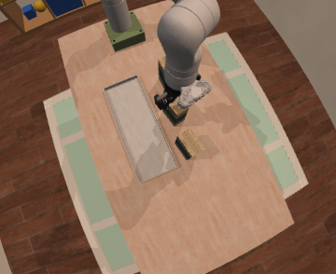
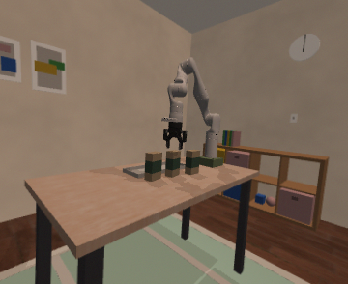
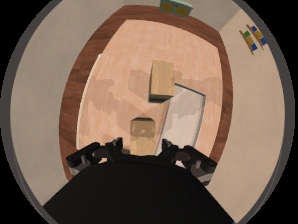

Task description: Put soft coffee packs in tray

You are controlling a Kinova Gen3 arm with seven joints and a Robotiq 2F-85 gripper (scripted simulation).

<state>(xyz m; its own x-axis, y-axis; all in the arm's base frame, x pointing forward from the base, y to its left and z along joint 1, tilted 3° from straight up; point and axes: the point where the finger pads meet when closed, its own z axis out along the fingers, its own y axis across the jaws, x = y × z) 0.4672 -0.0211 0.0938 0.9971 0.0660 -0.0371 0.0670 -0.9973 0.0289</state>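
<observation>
Now: the long grey tray 150 mm below my hand, 140 mm to the right of it and 30 mm behind it.
</observation>
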